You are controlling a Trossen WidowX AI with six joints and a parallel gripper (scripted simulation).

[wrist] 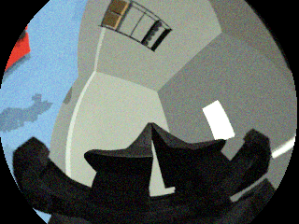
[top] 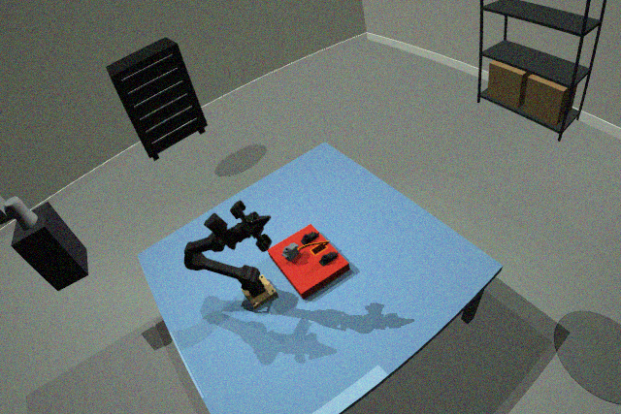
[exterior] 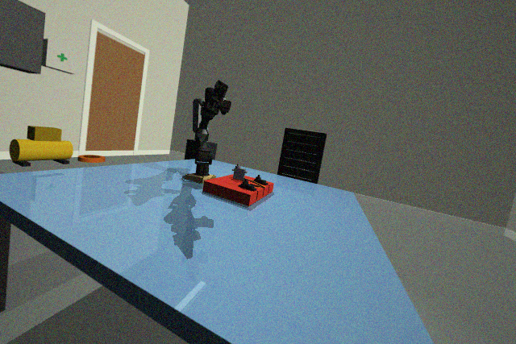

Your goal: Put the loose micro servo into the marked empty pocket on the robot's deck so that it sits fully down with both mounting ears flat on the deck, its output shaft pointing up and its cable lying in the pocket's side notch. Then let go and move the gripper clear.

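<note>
Right now the red deck is 46 cm below my gripper tip, 12 cm to the left of it and 6 cm ahead of it.
</note>
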